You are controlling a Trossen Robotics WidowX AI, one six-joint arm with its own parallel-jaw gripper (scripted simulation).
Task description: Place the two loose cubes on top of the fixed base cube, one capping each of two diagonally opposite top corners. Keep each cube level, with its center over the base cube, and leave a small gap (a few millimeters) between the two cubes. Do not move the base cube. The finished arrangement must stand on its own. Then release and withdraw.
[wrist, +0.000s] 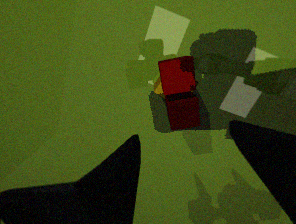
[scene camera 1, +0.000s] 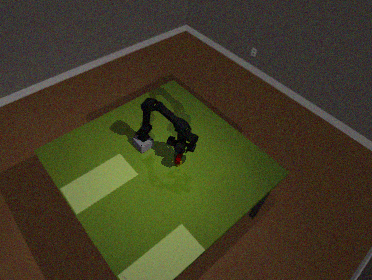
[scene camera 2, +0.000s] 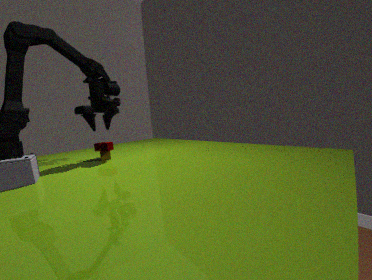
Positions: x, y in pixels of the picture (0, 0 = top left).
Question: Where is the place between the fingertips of my gripper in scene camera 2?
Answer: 101, 130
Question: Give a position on a red cube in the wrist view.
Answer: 177, 75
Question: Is my gripper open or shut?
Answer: Open.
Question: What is my gripper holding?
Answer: Nothing.
